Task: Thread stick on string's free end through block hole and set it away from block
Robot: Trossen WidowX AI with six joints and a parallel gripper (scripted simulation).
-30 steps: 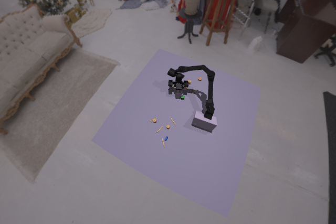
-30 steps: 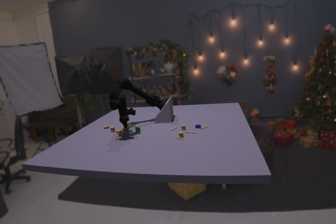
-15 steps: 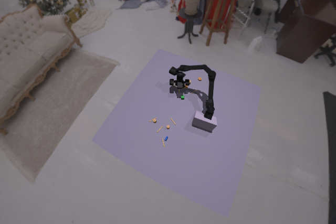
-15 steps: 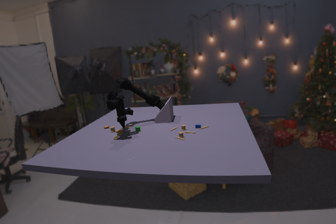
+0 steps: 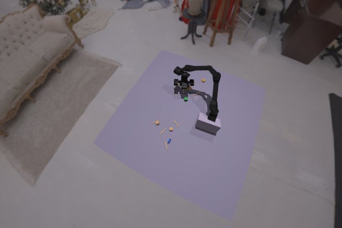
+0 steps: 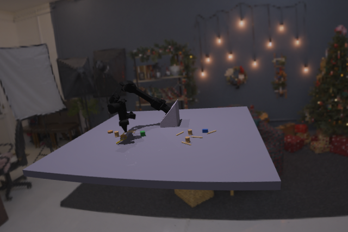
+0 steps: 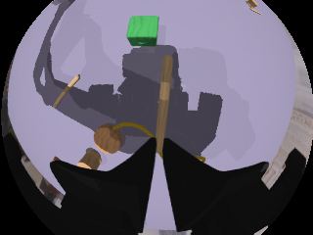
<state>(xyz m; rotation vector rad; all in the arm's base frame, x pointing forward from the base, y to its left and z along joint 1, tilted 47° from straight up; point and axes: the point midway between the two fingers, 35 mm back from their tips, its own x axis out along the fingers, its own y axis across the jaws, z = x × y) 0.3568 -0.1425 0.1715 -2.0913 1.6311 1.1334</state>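
Right now the round wooden button is 5 cm behind my gripper tip, 5 cm to the right of it and 4 cm below it. The rest, counted from my gripper tip: round piece 15 cm behind, 20 cm to the right, 4 cm below; then green block 7 cm behind, 9 cm to the left, 4 cm below; then thin wooden stick 1 cm behind, 1 cm to the left.
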